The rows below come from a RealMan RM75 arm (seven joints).
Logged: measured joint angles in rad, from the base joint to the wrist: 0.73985, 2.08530, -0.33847, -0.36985, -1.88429, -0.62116, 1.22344; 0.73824, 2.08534, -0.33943, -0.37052, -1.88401, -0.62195, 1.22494; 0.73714, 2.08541, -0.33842, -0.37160, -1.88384, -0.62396, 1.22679; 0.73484, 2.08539, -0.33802, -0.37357, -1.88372, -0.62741, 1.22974; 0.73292, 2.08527, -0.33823, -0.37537, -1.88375, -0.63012, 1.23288; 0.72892, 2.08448, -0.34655, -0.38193, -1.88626, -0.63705, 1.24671; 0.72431, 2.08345, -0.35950, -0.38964, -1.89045, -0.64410, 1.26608; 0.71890, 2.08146, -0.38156, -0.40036, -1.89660, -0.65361, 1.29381; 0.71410, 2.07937, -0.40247, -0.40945, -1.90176, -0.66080, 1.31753; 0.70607, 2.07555, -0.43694, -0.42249, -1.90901, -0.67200, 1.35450; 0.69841, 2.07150, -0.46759, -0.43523, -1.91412, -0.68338, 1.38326; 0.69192, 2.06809, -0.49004, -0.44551, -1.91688, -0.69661, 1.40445
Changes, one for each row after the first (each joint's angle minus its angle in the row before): -0.00161, 0.00004, -0.00096, -0.00067, 0.00028, -0.00079, 0.00150; -0.00110, 0.00007, 0.00101, -0.00108, 0.00017, -0.00201, 0.00185; -0.00230, -0.00002, 0.00040, -0.00197, 0.00012, -0.00345, 0.00295; -0.00192, -0.00012, -0.00021, -0.00180, -0.00003, -0.00271, 0.00314; -0.00400, -0.00079, -0.00832, -0.00656, -0.00251, -0.00693, 0.01383; -0.00461, -0.00103, -0.01295, -0.00771, -0.00419, -0.00705, 0.01937; -0.00541, -0.00199, -0.02206, -0.01072, -0.00615, -0.00951, 0.02773; -0.00480, -0.00209, -0.02091, -0.00909, -0.00516, -0.00719, 0.02372; -0.00803, -0.00382, -0.03447, -0.01304, -0.00725, -0.01120, 0.03697; -0.00766, -0.00405, -0.03065, -0.01274, -0.00511, -0.01138, 0.02876; -0.00649, -0.00341, -0.02245, -0.01028, -0.00276, -0.01323, 0.02119
